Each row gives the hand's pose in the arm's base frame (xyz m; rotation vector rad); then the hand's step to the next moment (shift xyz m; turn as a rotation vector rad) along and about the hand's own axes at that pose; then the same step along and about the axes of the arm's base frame.
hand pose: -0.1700 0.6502 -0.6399 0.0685 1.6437 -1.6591
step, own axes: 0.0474 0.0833 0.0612 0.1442 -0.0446 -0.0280
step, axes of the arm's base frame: 0.0417 -0.0636 -0.0846 -0.1373 -0.0510 -0.0459
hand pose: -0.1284 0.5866 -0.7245 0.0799 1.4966 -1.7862
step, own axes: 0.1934 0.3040 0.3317 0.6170 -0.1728 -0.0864
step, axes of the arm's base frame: 0.1865 -0.3819 -0.2433 -0.5629 -0.2466 -0.2010
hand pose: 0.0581 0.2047 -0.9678 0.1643 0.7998 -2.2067
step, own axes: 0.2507 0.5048 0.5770 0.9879 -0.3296 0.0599
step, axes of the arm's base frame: 0.2564 -0.7552 0.1208 -0.9129 -0.4855 -0.1381
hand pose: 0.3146 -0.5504 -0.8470 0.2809 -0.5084 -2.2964
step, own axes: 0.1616 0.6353 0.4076 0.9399 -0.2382 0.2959
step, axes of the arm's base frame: 0.1490 -0.4093 0.6373 -0.9037 -0.4444 0.1160
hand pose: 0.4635 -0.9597 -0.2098 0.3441 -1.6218 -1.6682
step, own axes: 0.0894 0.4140 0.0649 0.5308 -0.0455 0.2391
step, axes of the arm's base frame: 0.0344 0.0309 0.4260 -0.5288 -0.1890 0.1600
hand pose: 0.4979 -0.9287 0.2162 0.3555 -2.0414 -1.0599
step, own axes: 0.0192 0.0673 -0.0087 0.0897 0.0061 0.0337
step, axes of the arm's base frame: 0.0012 0.0255 0.0657 -0.0829 -0.0273 0.0401
